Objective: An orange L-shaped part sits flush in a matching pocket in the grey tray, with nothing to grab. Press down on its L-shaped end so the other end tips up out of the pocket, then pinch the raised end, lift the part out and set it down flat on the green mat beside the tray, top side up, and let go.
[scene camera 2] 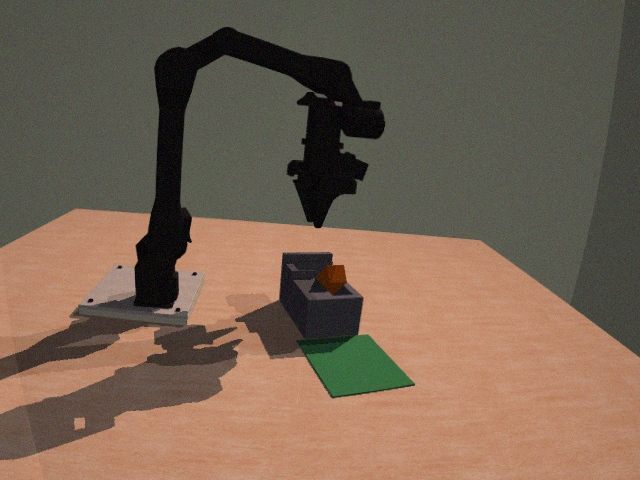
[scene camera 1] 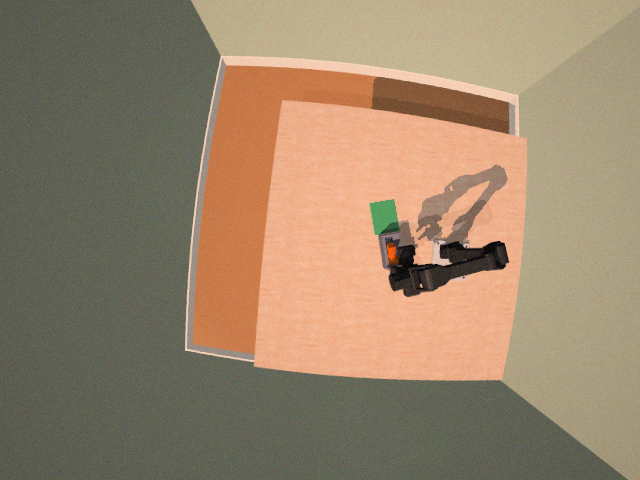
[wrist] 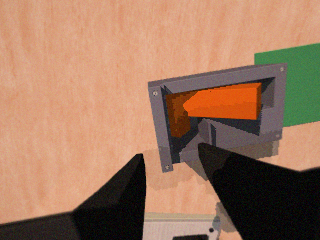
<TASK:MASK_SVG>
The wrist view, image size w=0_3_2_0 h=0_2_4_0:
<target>gripper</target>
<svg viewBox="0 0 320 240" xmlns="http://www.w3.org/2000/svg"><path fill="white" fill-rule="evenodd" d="M143 154L136 154L100 189L72 211L0 224L0 240L143 240L146 201L146 169ZM198 143L198 155L205 174L242 240L320 240L320 166L299 171L245 157L244 155L207 143Z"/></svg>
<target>orange L-shaped part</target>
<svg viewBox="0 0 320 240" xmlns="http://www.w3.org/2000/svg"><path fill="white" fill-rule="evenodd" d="M261 83L223 85L166 95L171 136L182 137L191 129L189 116L256 120L261 111Z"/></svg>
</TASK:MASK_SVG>
